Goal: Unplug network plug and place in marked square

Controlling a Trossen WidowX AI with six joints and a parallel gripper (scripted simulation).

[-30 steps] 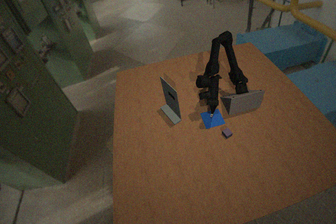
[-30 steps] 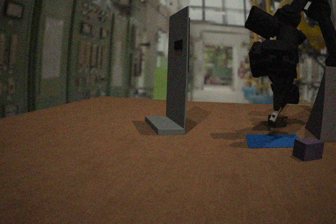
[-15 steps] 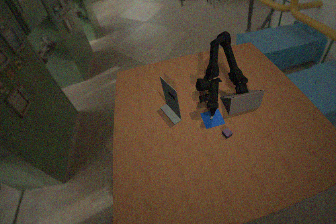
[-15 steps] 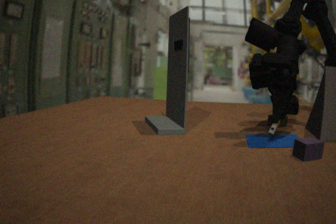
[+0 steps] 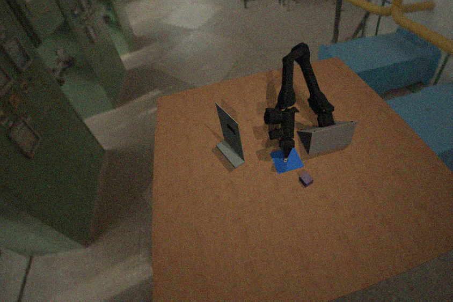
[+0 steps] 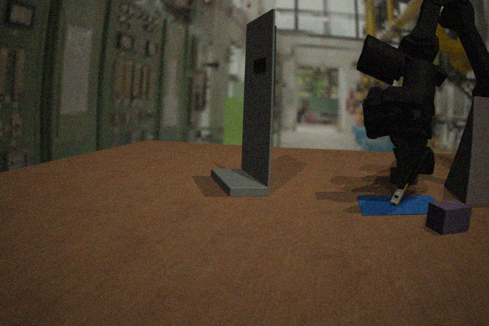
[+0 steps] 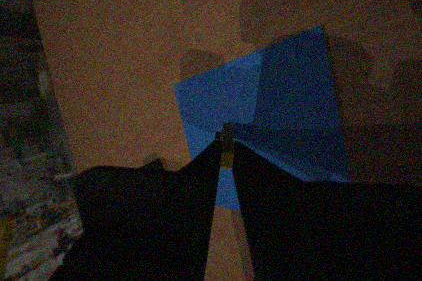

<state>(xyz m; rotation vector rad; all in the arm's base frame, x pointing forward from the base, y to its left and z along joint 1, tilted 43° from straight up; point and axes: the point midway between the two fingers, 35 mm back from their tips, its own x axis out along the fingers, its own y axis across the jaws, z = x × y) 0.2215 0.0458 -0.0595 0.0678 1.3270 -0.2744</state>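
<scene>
The network plug lies right at my gripper tip. The rest, counted from my gripper tip: purple cube (50 mm behind, 130 mm to the left, 10 mm below); then dark brown cube (20 mm behind, 180 mm to the right, 10 mm below); then blue marked square (20 mm below).
</scene>
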